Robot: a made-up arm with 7 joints.
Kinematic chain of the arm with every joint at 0, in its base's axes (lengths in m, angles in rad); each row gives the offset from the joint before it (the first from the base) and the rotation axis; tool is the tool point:
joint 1: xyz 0 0 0.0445 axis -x
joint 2: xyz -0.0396 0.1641 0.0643 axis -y
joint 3: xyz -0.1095 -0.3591 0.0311 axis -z
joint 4: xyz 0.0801 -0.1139 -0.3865 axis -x
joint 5: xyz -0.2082 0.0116 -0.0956 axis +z
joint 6: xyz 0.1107 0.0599 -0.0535 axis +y
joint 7: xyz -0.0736 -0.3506 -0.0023 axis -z
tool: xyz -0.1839 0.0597 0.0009
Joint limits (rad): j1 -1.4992..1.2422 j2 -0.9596..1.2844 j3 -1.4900..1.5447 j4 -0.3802..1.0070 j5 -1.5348..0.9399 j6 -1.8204..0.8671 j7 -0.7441..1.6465
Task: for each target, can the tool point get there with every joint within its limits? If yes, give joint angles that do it. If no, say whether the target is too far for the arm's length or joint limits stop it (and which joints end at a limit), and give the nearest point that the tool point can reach.
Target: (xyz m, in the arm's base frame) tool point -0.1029 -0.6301 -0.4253
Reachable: yes | joints -0.2268 0.4510 -0.2429 0.5757 0.1335 -0.0597 -0.4923
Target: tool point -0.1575 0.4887 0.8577
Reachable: no: joint limits stop it (at a limit: joint 1, joint 2, joint 4, joint 7) | nearest point -0.3644 0.2069 0.6177 | short by 0.424 m
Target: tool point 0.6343 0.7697 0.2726
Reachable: no: joint limits stop it (at a limit: joint 1, joint 6, joint 7) | nearest point 0.5411 0.6514 0.1998 | short by 0.167 m
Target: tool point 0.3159 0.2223 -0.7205
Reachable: yes | joints -0.9721 0.3772 -0.9681 -0.0200 -0.4906 -1.4995 0.0569
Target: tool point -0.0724 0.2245 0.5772
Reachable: no: joint limits stop it (at a limit: joint 1, joint 2, joint 4, joint 6, joint 7) | nearest point -0.2253 0.1261 0.5499 | short by 0.184 m
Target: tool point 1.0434 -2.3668 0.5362
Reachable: no: too far | nearest point 0.4165 -0.9324 0.2382 | short by 1.594 m
